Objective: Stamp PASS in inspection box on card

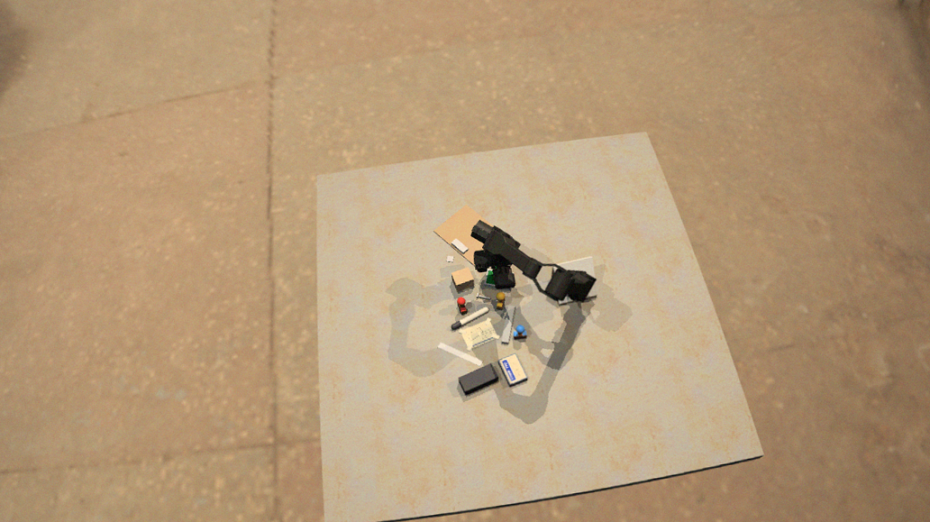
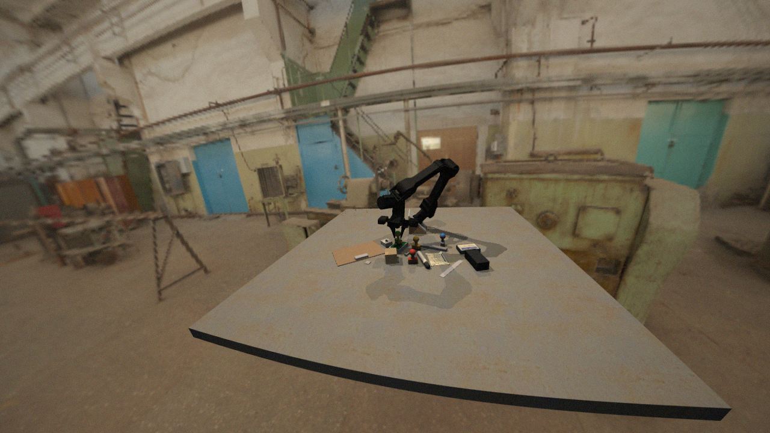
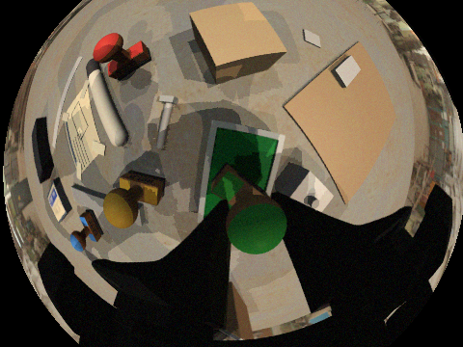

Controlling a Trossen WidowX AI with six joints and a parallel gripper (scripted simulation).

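Now: the green ink pad 5 cm below my gripper tip. Round my gripper tip: orange stamp: 9 cm to the left, 3 cm below; green stamp: 1 cm below; bolt: 6 cm ahead, 6 cm to the left, 5 cm below.
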